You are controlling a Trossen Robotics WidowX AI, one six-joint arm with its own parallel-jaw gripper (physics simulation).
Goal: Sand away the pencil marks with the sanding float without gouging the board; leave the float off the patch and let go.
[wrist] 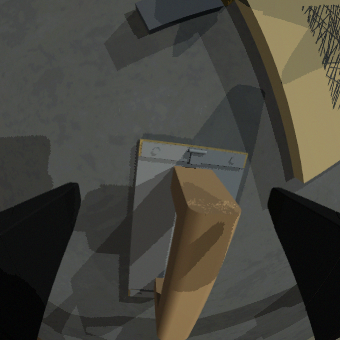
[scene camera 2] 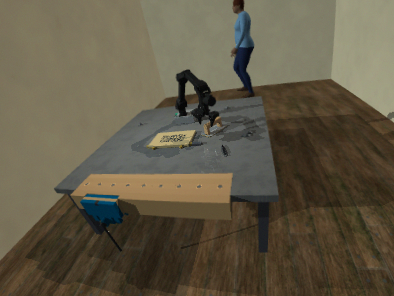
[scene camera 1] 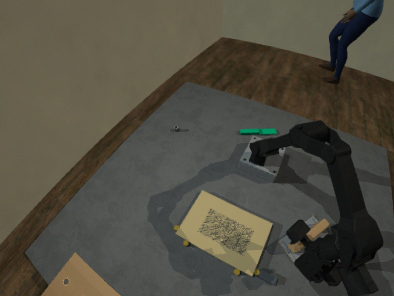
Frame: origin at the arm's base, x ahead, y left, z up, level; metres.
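Seen in the pictures: gripper, fingertip midpoint: (wrist: 177, 195) (scene camera 2: 205, 125) (scene camera 1: 301, 254); arm's base, link origin: (scene camera 2: 183, 114) (scene camera 1: 257, 158).
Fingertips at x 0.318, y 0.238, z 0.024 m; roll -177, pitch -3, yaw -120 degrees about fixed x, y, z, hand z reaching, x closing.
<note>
Pixels of each thing's top centre, then the offset from my fingertips to it.
- grey plate with a tan wooden handle, top centre: (wrist: 190, 299) (scene camera 1: 313, 233) (scene camera 2: 212, 120) 0.086 m back, 0.032 m left, 0.009 m down
- pale yellow board, top centre: (scene camera 1: 224, 229) (scene camera 2: 171, 138) 0.003 m ahead, 0.256 m right, 0.066 m down
- dark grey block, top centre: (scene camera 1: 267, 277) 0.094 m ahead, 0.062 m right, 0.070 m down
- green bar, top centre: (scene camera 1: 259, 130) 0.523 m back, 0.277 m right, 0.068 m down
- slim dark object, top centre: (scene camera 2: 223, 149) 0.199 m ahead, 0.119 m left, 0.074 m down
The sanding float, a grey plate with a tan wooden handle (scene camera 1: 318, 228) (scene camera 2: 207, 128) (wrist: 200, 240), lies on the table beside the board. My gripper (scene camera 1: 301, 246) (scene camera 2: 206, 120) (wrist: 177, 195) is open and above the float. In the wrist view one finger is on each side of the handle, with space between, and nothing is held. The pale yellow board (scene camera 1: 262, 235) (scene camera 2: 191, 135) (wrist: 300, 100) lies near the float, a short way apart. Dark crisscross pencil marks (scene camera 1: 226, 231) (scene camera 2: 173, 138) (wrist: 327, 45) cover its middle. The gripper partly hides the float in scene camera 1.
Yellow round pegs (scene camera 1: 237, 272) stand at the board's edges. A dark grey block (scene camera 1: 268, 278) (wrist: 175, 15) lies by its corner. A green bar (scene camera 1: 258, 132) lies behind the arm's base. A slim dark object (scene camera 2: 225, 150) and a wooden beam with holes (scene camera 2: 150, 181) are toward the table's front.
</note>
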